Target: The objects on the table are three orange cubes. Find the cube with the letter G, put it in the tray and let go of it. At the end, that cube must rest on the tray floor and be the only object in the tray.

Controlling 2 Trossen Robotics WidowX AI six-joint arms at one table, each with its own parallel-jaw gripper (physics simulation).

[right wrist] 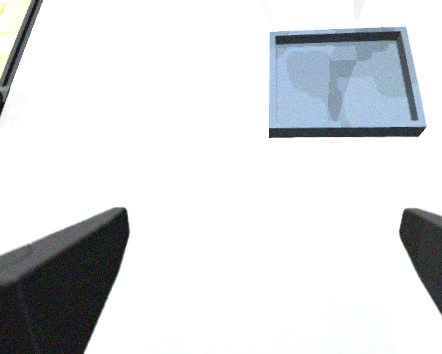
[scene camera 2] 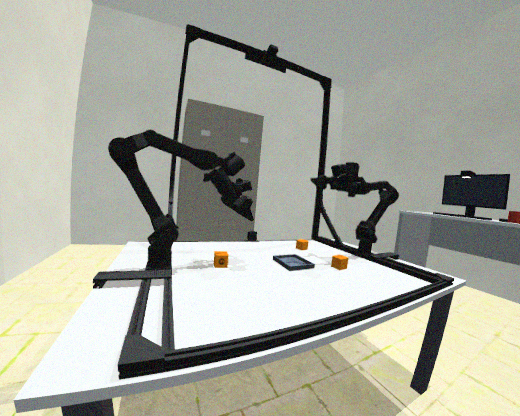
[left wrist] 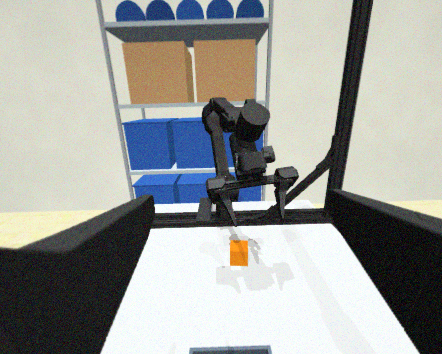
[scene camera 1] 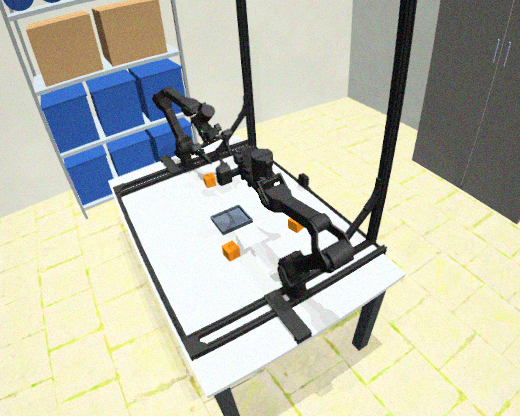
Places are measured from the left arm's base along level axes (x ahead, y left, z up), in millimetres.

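Pixels of known places: left gripper, fingertip midpoint: (scene camera 2: pixel 317 178) (left wrist: pixel 240 200) (scene camera 1: pixel 232 154); right gripper, fingertip midpoint: (right wrist: pixel 264 220) (scene camera 2: pixel 247 217) (left wrist: pixel 259 223); left arm's base, link origin: (scene camera 2: pixel 364 252) (scene camera 1: pixel 295 290); right arm's base, link origin: (scene camera 2: pixel 159 265) (left wrist: pixel 224 216) (scene camera 1: pixel 187 164).
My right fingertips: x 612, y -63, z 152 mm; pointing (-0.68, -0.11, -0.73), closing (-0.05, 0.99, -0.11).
Ahead of a thing's pixels: the offset from my right fingertips to its top centre. "pt": to the spot under its first point.
The orange cube with the letter G {dz -126, dx +101, dy +30 mm} (scene camera 2: pixel 221 259) (scene camera 1: pixel 209 180) (left wrist: pixel 239 253) stands on the table near the right arm's base. Its letter shows in scene camera 2. A second orange cube {dz -126, dx -345, dy +152 mm} (scene camera 1: pixel 231 251) (scene camera 2: pixel 340 262) and a third orange cube {dz -126, dx -357, dy -122 mm} (scene camera 1: pixel 296 225) (scene camera 2: pixel 302 244) stand toward the left arm's side; I cannot read a letter on either. The blue-grey tray {dz -153, dx -180, dy +65 mm} (scene camera 1: pixel 237 227) (scene camera 2: pixel 303 267) (left wrist: pixel 230 349) (right wrist: pixel 345 132) holds no cube. My right gripper (scene camera 2: pixel 251 217) (left wrist: pixel 259 223) (right wrist: pixel 264 220) is open and empty above the table. My left gripper (scene camera 2: pixel 314 180) is open and empty, high above the table.
A black rail frame (scene camera 1: pixel 150 275) (scene camera 2: pixel 300 336) runs around the table, with tall posts {pt dz +321, dx -594, dy -304 mm} (scene camera 1: pixel 397 120) (scene camera 2: pixel 322 160) at one side. In scene camera 1 the left arm reaches over the table close to the right arm. A shelf unit with blue boxes (scene camera 1: pixel 117 102) stands beyond the table.
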